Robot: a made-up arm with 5 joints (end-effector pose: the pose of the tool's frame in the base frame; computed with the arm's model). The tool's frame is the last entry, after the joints. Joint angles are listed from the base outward.
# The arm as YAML. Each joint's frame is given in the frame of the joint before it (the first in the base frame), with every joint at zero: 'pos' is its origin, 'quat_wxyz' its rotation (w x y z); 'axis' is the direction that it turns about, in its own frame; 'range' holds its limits. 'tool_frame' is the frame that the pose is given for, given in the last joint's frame.
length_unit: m
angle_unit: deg
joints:
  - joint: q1
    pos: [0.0, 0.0, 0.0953]
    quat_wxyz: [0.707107, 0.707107, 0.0, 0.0]
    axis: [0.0, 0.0, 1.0]
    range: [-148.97, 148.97]
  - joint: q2
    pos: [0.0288, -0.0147, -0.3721]
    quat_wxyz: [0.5, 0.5, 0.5, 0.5]
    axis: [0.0, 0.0, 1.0]
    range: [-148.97, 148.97]
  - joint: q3
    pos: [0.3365, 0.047, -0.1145]
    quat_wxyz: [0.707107, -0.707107, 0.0, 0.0]
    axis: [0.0, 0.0, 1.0]
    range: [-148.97, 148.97]
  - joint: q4
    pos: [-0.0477, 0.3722, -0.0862]
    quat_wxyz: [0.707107, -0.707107, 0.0, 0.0]
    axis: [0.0, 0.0, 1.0]
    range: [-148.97, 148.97]
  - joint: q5
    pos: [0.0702, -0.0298, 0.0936]
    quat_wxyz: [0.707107, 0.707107, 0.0, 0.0]
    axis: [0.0, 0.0, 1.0]
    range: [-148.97, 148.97]
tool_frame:
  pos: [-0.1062, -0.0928, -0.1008]
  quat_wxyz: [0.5, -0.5, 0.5, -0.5]
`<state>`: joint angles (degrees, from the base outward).
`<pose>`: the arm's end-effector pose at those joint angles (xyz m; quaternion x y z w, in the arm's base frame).
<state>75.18 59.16 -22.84 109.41 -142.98</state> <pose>-0.4708 0.0547 -0.5037 -0.0501 0.5113 -0.4577 0.7256</pose>
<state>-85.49 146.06 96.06 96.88 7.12</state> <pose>0.0028 0.3716 0.0282 -0.2663 0.6851 -0.6393 0.2261</pose>
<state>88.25 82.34 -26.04 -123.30 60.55</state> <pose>0.0252 -0.0770 -0.3045 0.9413 0.2650 0.1509 0.1451</pose>
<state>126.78 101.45 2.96 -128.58 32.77</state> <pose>0.3323 0.0762 -0.1744 -0.6133 -0.4115 -0.6667 0.0997</pose>
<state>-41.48 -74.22 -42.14 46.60 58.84</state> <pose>-0.2771 0.9252 0.3119 -0.5857 0.2756 0.5681 0.5082</pose>
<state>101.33 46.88 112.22 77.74 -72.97</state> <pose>0.0410 0.4602 0.3449 0.7268 -0.5057 -0.1847 0.4266</pose>
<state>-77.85 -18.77 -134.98 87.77 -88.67</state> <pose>0.7920 0.6533 0.0280 0.3548 -0.3167 -0.4920 0.7292</pose>
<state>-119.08 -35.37 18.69 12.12 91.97</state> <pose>0.3635 0.6717 0.4213 0.1379 0.0571 0.3741 0.9153</pose>
